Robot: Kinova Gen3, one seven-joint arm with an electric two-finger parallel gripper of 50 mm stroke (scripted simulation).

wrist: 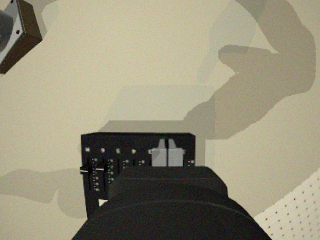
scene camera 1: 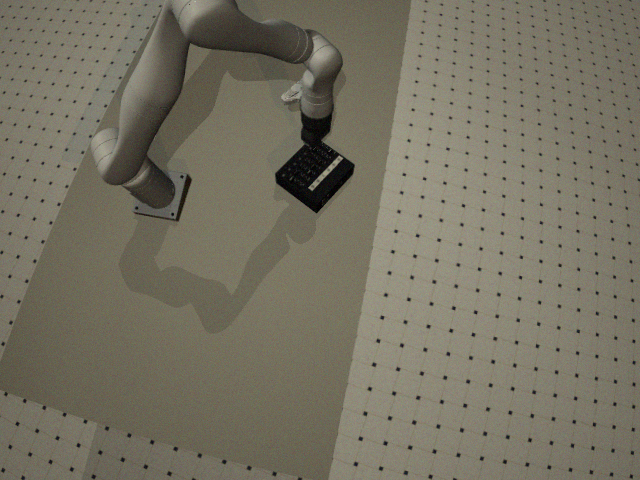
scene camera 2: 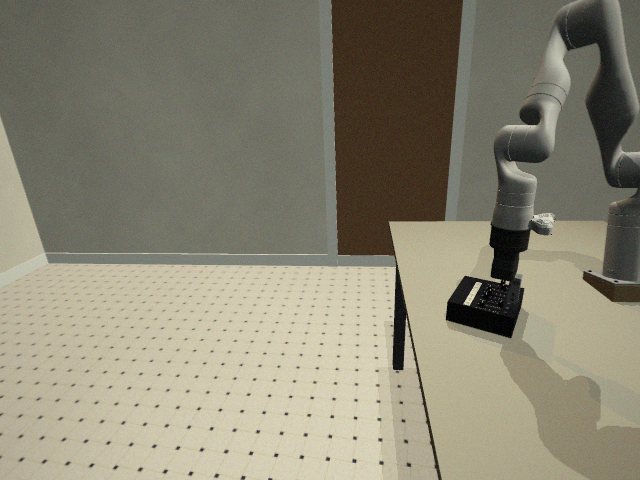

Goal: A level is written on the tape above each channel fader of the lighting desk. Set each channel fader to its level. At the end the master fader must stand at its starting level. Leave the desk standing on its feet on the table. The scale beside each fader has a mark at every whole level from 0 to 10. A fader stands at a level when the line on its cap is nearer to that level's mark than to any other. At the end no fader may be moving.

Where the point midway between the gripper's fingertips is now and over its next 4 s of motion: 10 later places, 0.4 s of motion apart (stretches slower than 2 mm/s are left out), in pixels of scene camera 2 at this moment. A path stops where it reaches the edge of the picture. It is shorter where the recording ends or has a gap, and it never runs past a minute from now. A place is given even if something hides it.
My gripper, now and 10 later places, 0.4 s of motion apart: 512,301; 511,302; 511,305; 510,306; 509,306; 508,305; 506,305; 503,304; 500,303; 497,302; 495,302
